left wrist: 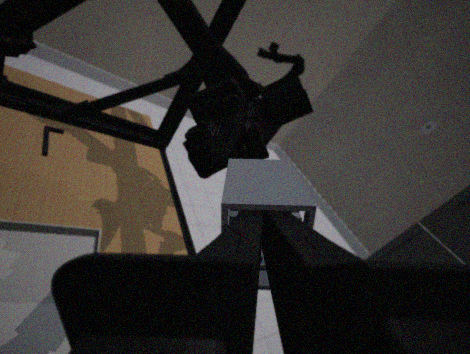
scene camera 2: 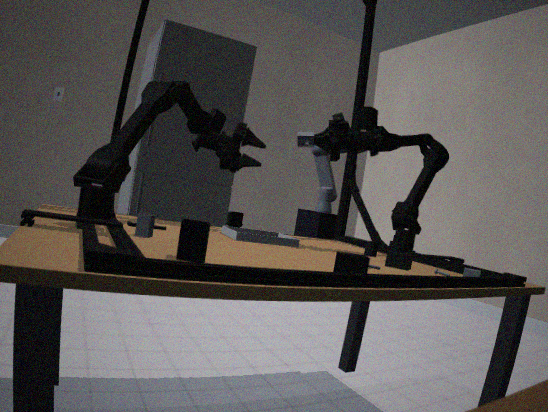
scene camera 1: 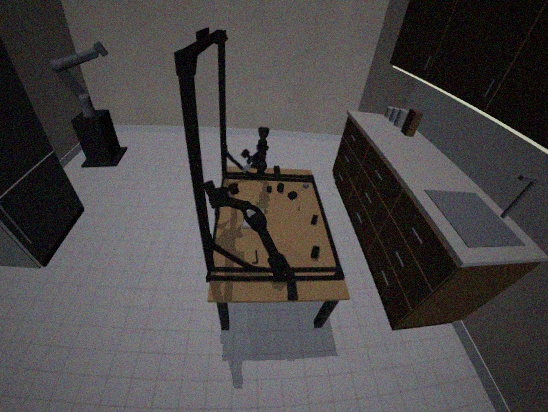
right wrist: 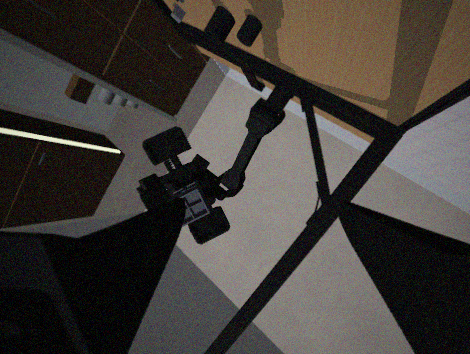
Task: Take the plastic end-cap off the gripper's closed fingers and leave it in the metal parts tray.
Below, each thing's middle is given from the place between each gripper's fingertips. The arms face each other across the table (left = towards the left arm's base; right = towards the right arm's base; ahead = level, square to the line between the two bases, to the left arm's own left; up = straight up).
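My right gripper is 90 mm short of the grey plastic end-cap (left wrist: 251, 184), and it is also 80 mm to the right of it and 70 mm below it. The metal parts tray (left wrist: 40, 249) is 140 mm ahead of my right hand, 50 mm to the right of it and 230 mm below it.
The grey plastic end-cap is right at my left hand. As for the metal parts tray, I find it 300 mm below my left hand, 140 mm to the right of it and 50 mm ahead of it.
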